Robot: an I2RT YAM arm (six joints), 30 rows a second.
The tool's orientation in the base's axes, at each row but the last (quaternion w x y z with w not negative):
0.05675, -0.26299, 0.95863, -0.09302
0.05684, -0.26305, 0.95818, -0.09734
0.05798, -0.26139, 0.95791, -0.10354
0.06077, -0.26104, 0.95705, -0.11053
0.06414, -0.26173, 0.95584, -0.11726
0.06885, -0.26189, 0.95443, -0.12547
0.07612, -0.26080, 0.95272, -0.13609
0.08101, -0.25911, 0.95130, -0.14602
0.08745, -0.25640, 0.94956, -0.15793
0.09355, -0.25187, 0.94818, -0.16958
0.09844, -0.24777, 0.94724, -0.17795
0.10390, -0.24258, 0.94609, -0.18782
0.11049, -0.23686, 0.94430, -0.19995
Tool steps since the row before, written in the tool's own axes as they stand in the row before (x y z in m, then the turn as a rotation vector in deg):
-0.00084, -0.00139, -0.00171, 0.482, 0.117, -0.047
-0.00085, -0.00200, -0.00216, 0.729, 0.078, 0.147
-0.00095, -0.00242, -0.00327, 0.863, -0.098, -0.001
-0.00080, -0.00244, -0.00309, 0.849, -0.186, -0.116
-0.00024, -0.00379, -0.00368, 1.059, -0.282, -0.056
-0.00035, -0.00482, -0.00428, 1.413, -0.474, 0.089
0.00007, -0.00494, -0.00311, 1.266, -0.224, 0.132
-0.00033, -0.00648, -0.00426, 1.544, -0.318, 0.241
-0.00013, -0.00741, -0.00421, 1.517, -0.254, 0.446
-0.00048, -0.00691, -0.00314, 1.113, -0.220, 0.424
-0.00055, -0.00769, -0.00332, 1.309, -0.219, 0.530
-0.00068, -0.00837, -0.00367, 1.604, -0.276, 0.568
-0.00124, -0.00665, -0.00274, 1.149, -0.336, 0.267
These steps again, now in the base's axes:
0.00113, -0.00049, 0.00201, -0.477, -0.142, -0.007
0.00137, -0.00091, 0.00259, -0.638, -0.333, -0.202
0.00146, -0.00100, 0.00379, -0.692, -0.525, -0.026
0.00133, -0.00108, 0.00363, -0.657, -0.571, 0.108
0.00137, -0.00234, 0.00454, -0.779, -0.771, 0.062
0.00178, -0.00296, 0.00546, -0.959, -1.143, -0.048
0.00162, -0.00344, 0.00443, -0.944, -0.870, -0.152
0.00234, -0.00416, 0.00612, -1.112, -1.116, -0.247
0.00247, -0.00493, 0.00650, -1.067, -1.102, -0.458
0.00267, -0.00453, 0.00550, -0.743, -0.863, -0.413
0.00290, -0.00502, 0.00607, -0.882, -0.991, -0.530
0.00304, -0.00534, 0.00680, -1.101, -1.196, -0.573
0.00292, -0.00387, 0.00545, -0.776, -0.923, -0.226

